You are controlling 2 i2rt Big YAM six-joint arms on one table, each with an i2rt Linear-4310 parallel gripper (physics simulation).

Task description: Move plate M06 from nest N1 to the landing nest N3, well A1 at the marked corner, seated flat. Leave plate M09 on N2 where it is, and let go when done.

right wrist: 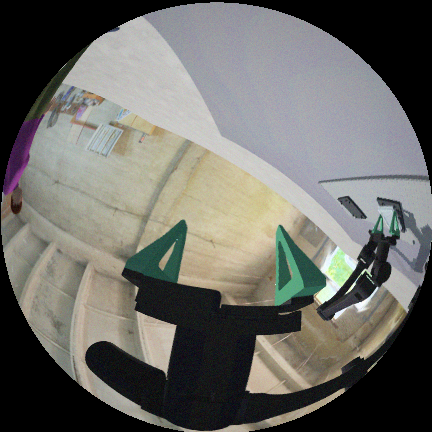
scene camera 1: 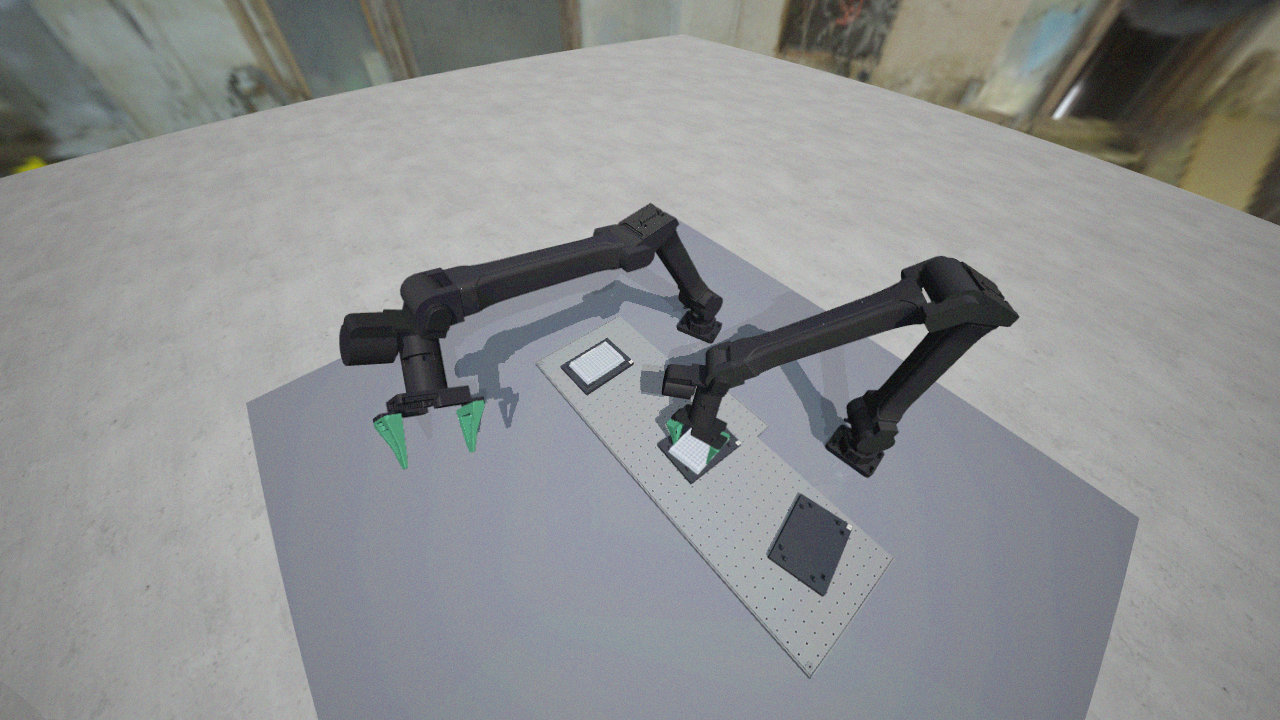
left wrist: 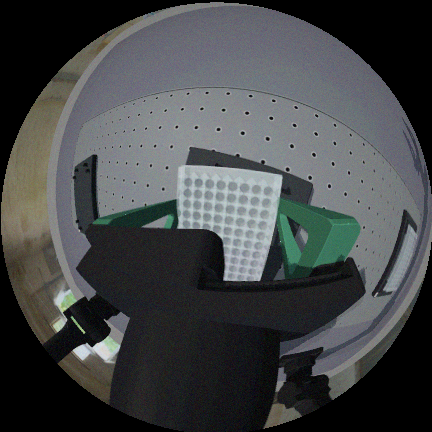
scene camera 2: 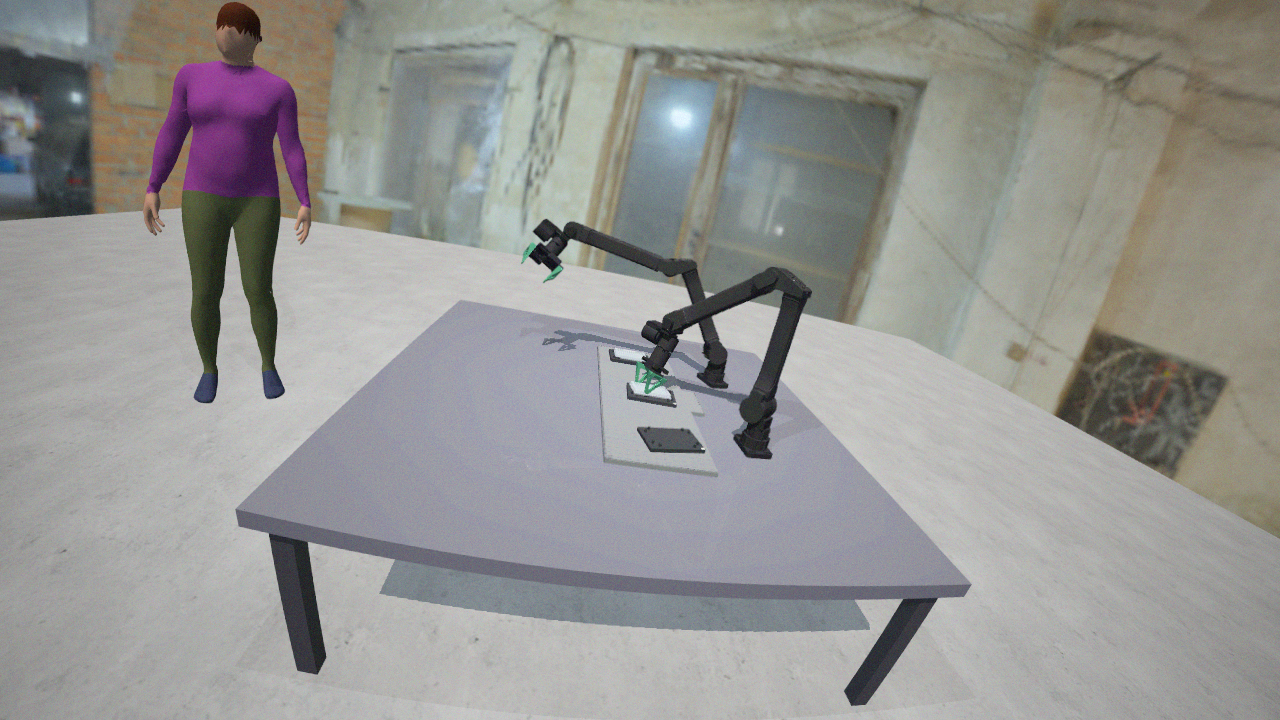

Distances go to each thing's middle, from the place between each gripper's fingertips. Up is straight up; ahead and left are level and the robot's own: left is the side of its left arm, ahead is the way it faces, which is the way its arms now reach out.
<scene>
My left gripper is now 3 cm past the white well plate (scene camera 1: 692, 452). The rest, counted from my left hand: dark nest (scene camera 1: 809, 547) 6 cm behind, 30 cm to the left, 1 cm below.
Now: the white well plate 460 mm behind my right hand, 290 mm below it and 140 mm to the left of it. The rest, counted from my right hand: dark nest: 480 mm behind, 450 mm to the left, 300 mm below.
</scene>
